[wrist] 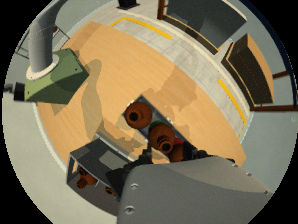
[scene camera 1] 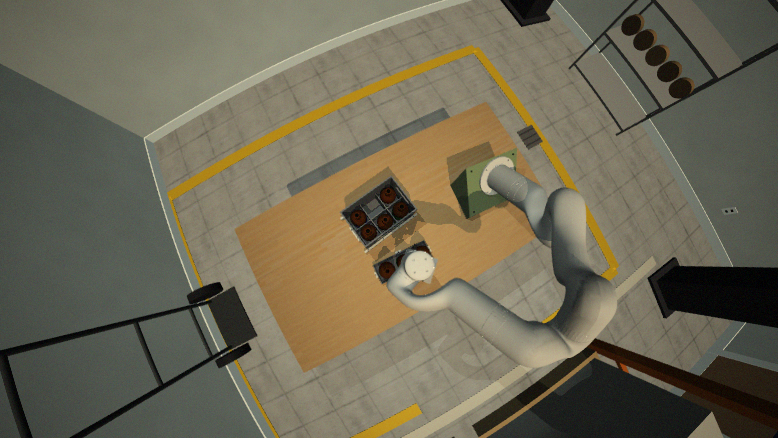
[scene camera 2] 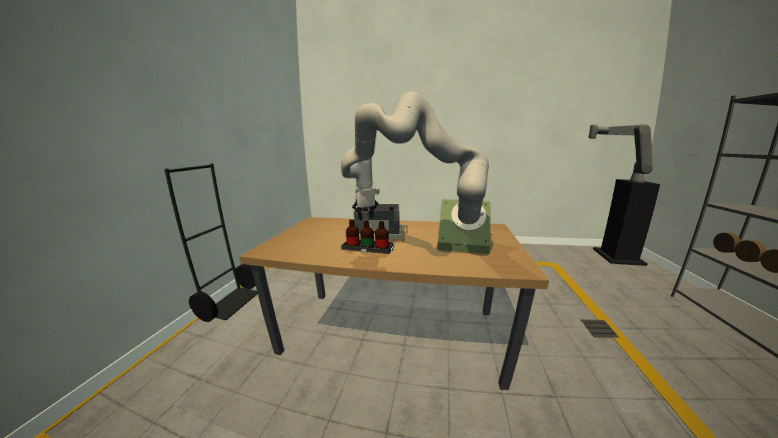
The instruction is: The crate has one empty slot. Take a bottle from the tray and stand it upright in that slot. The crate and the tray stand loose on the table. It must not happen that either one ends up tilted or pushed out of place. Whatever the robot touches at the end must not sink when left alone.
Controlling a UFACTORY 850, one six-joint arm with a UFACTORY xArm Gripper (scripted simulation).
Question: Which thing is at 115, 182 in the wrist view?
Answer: The gripper.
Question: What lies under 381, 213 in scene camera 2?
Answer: A grey crate.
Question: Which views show the grey crate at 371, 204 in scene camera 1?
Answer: The wrist view, scene camera 1 and scene camera 2: all of them.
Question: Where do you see a grey crate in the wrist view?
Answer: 96, 157
